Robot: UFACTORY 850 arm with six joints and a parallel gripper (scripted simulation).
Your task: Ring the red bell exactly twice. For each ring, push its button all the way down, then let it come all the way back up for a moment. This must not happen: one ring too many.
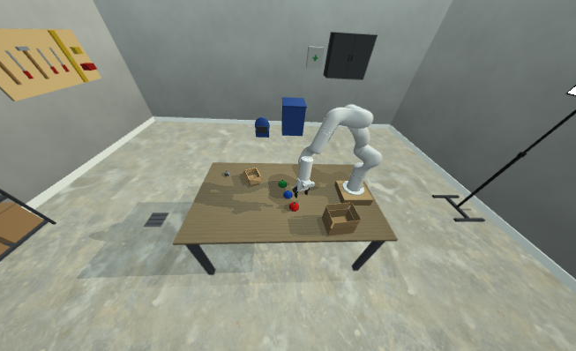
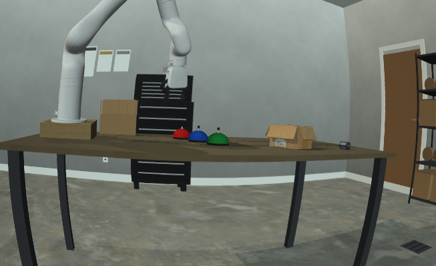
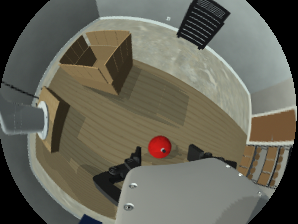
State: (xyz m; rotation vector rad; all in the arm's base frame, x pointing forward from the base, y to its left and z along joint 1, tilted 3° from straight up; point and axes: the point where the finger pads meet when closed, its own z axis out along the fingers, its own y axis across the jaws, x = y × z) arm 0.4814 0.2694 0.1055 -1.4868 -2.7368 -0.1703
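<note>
My gripper is now 40 mm short of the red bell, 10 mm to the left of it and 140 mm above it. From my hand the other things lie so: green bell 170 mm ahead, 260 mm to the right, 140 mm below; blue bell 110 mm ahead, 130 mm to the right, 140 mm below; dark object 740 mm ahead, 300 mm to the right, 160 mm below.
</note>
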